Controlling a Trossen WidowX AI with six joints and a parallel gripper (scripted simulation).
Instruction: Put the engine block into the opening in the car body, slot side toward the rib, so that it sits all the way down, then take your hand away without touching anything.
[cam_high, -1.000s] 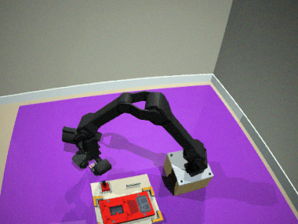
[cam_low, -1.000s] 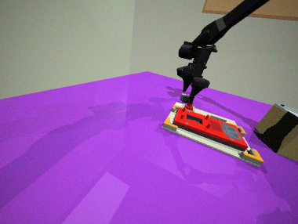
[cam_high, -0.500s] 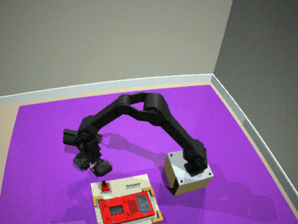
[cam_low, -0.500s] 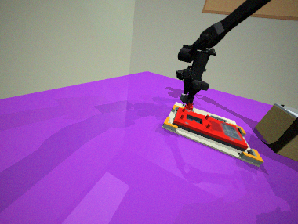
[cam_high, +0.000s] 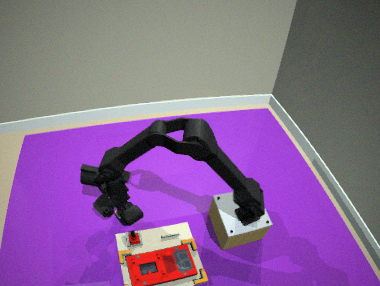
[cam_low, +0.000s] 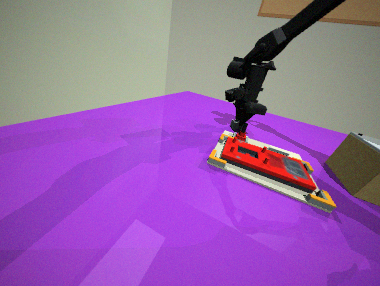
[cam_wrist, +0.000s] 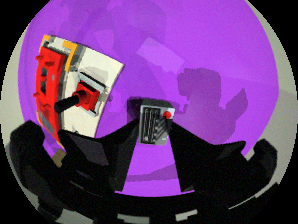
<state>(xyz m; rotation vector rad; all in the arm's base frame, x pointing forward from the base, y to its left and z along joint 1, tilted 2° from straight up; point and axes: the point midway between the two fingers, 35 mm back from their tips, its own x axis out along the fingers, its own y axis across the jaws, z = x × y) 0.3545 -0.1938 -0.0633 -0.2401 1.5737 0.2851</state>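
Now: gripper tip 100 mm to the right of the red-and-black post, 10 mm below it and 10 mm past it. The rest, counted from my gripper tip: dark grey engine block (10 mm below).
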